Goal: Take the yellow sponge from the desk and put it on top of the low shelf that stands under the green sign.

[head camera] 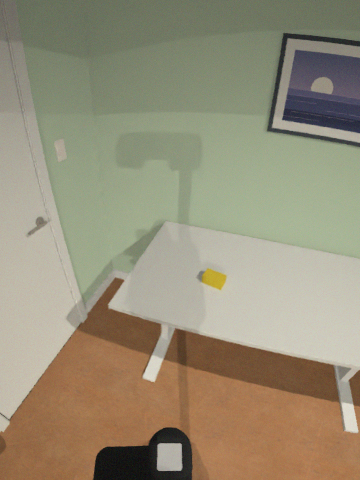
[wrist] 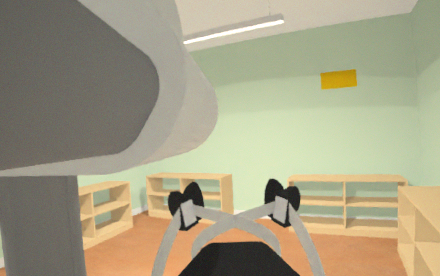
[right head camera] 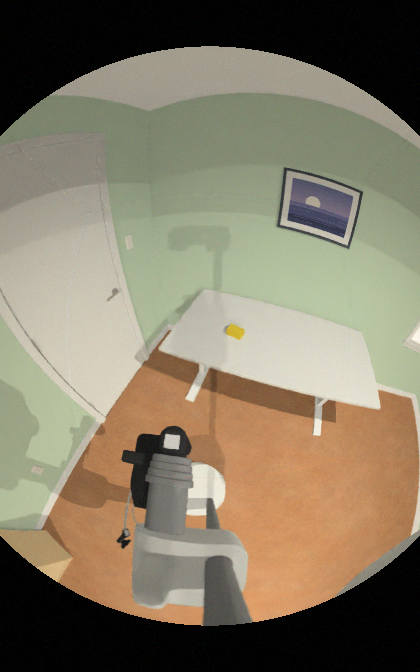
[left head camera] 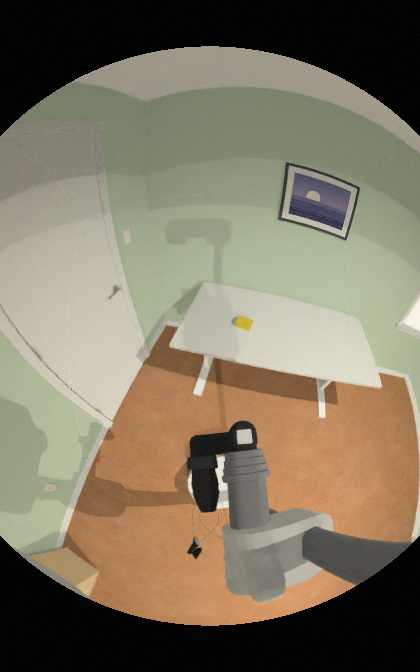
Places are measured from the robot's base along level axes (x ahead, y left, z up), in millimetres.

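Pixels of known places: gripper, fingertip midpoint: (wrist: 233,195).
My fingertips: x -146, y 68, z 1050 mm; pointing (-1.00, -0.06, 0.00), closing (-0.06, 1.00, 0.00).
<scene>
Behind a point stands the place of what it marks.
The yellow sponge (head camera: 214,279) {x 922, y -199, z 737 mm} (left head camera: 244,323) (right head camera: 235,331) lies on the left part of the white desk (head camera: 280,310) {x 769, y -486, z 692 mm} (left head camera: 300,342) (right head camera: 300,355). My gripper (wrist: 233,195) {x -146, y 68, z 1050 mm} is open and empty, its two black fingertips wide apart in the wrist view. In the left head view (left head camera: 195,548) and the right head view (right head camera: 124,539) it hangs low beside my base, well away from the desk. The wrist points at low wooden shelves. The green sign does not show; the grey arm part hides the wall above the left shelves.
A yellow sign (wrist: 338,79) {x -3055, y 1224, z 1723 mm} hangs above one low shelf (wrist: 347,178) {x -2743, y 1158, z 582 mm}. Other low shelves (wrist: 226,197) {x -3279, y -222, z 298 mm} (wrist: 126,207) {x -3053, y -1522, z 239 mm} (wrist: 406,220) {x -2073, y 1413, z 317 mm} stand along the walls. A closed door (head camera: 30,280) {x 980, y 753, z 631 mm} is left of the desk. A wooden box-like top (left head camera: 67,565) (right head camera: 37,547) shows at the lower left.
</scene>
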